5 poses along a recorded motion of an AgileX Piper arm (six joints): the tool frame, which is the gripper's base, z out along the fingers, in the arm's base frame.
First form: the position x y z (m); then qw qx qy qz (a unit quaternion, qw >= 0).
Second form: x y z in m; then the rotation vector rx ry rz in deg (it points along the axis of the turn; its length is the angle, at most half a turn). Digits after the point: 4 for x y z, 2 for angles.
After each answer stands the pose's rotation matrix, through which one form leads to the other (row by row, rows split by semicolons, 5 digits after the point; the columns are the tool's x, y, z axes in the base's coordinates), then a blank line. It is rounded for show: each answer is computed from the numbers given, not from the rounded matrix.
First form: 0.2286 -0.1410 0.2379 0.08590 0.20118 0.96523 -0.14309
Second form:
0.2286 -0.1410 0.2379 34.36 164.84 -24.44
-0.90430 0.41295 0.10825; 0.36379 0.87810 -0.31079; -0.22340 -0.24167 -0.94429

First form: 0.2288 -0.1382 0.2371 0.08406 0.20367 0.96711 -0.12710
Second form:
0.2288 -0.1382 0.2371 34.82 165.34 -21.73
-0.90291 0.41531 0.11082; 0.37257 0.88473 -0.28008; -0.21436 -0.21160 -0.95356

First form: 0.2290 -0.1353 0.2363 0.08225 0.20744 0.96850 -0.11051
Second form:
0.2290 -0.1353 0.2363 35.50 165.75 -18.91
-0.90041 0.41999 0.11347; 0.38363 0.88951 -0.24818; -0.20517 -0.17993 -0.96204

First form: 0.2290 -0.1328 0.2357 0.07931 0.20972 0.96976 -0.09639
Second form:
0.2290 -0.1328 0.2357 35.95 166.26 -16.53
-0.89945 0.42205 0.11339; 0.39147 0.89345 -0.22022; -0.19425 -0.15368 -0.96884

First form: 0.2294 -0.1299 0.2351 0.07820 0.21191 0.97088 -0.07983
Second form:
0.2294 -0.1299 0.2351 36.35 166.56 -13.70
-0.89796 0.42396 0.11801; 0.39899 0.89744 -0.18815; -0.18568 -0.12187 -0.97502

